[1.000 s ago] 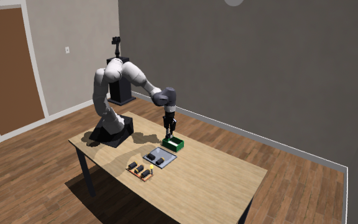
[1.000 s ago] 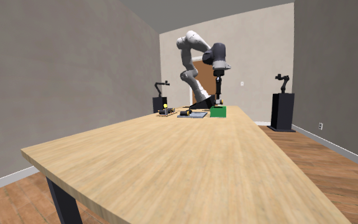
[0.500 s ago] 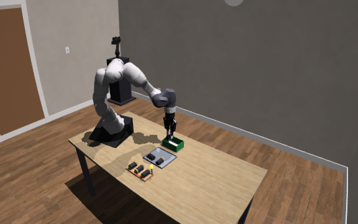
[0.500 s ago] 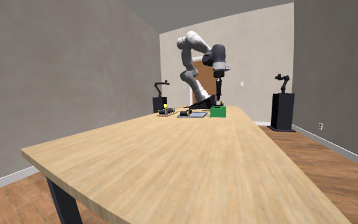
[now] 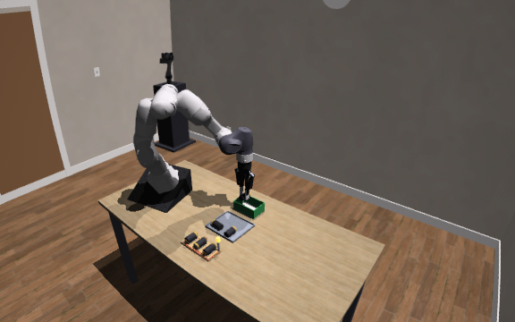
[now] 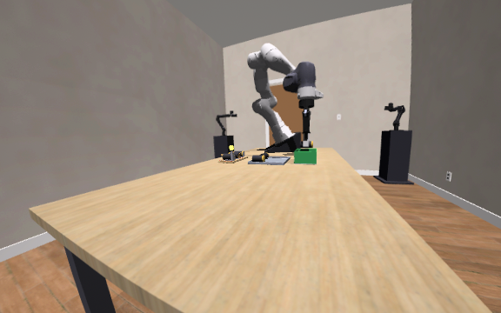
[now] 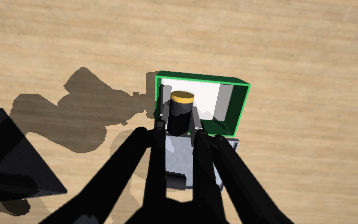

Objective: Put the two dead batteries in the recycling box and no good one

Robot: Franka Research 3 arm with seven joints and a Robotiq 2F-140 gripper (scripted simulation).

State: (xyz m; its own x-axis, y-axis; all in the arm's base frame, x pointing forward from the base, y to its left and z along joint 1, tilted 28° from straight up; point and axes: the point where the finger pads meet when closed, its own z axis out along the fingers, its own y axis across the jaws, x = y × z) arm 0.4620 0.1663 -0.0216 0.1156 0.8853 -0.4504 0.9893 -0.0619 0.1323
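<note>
The green recycling box lies 3 cm ahead of my hand and 9 cm below it. From my hand the other things lie so: bulb (11 cm ahead, 38 cm to the right, 3 cm below); grey tray (3 cm ahead, 18 cm to the right, 10 cm below).
</note>
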